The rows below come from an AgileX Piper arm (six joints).
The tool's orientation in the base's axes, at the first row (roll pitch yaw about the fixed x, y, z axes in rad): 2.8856 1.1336 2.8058
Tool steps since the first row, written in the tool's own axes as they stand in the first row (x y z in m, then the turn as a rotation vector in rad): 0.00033 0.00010 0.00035 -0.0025 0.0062 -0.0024; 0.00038 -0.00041 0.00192 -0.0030 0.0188 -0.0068; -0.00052 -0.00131 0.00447 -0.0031 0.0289 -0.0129; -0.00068 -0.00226 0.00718 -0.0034 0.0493 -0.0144; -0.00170 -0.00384 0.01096 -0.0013 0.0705 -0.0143; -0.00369 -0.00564 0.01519 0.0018 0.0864 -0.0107
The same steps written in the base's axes. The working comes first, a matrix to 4 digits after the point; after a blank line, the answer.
The tool's axes in the first row as the columns of a matrix, in the base's axes (used below as rounded here):
-0.3998 0.1022 0.9109
0.1395 0.9890 -0.0497
-0.9059 0.1072 -0.4096

0.00020 0.00013 -0.00043 -0.0006 0.0059 0.0039; 0.00156 -0.00045 -0.00117 -0.0031 0.0185 0.0075; 0.00415 -0.00159 -0.00150 -0.0076 0.0288 0.0112; 0.00658 -0.00269 -0.00257 -0.0067 0.0490 0.0143; 0.01027 -0.00458 -0.00336 -0.0053 0.0703 0.0146; 0.01474 -0.00685 -0.00348 -0.0016 0.0862 0.0120
